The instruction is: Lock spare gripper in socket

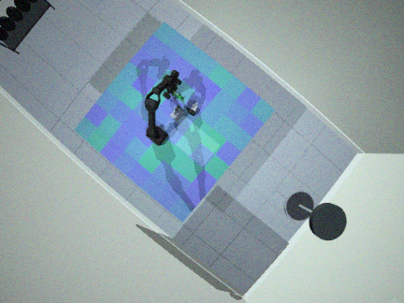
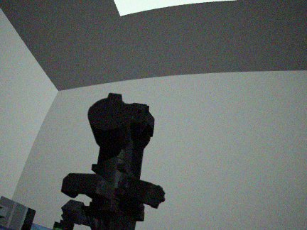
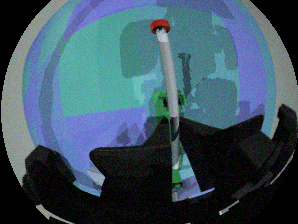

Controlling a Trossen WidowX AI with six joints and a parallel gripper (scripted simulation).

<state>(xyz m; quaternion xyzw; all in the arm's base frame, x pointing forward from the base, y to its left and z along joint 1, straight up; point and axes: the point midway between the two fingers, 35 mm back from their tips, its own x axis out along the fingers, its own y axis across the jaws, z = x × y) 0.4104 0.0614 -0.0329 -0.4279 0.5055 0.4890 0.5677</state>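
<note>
The green upright piece lies 1 cm behind my gripper tip, 4 cm to the right of it and 1 cm above it. The rest, counted from my gripper tip: spare gripper (5 cm behind, 24 cm to the right, 1 cm above); then mount (14 cm behind, 12 cm to the right, 4 cm above).
</note>
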